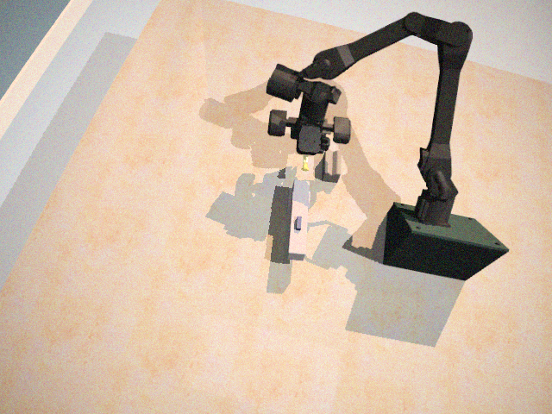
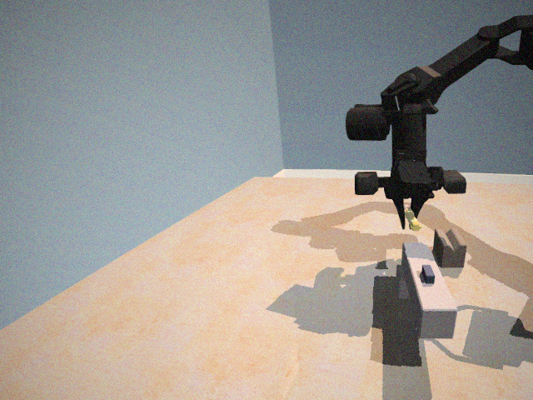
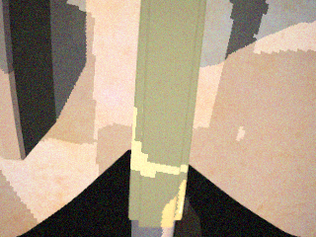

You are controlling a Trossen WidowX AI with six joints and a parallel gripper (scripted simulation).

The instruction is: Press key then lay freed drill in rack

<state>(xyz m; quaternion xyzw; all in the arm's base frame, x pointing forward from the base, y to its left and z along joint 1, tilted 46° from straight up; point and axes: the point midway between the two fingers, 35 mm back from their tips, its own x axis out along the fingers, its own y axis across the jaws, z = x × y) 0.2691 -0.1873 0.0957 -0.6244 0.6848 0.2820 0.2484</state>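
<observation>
My gripper tip is 4 cm to the right of the drill and 4 cm below it. The rest, counted from my gripper tip: dark key: 23 cm to the left, 1 cm above; rack: 7 cm behind, 3 cm to the left, 2 cm below.
</observation>
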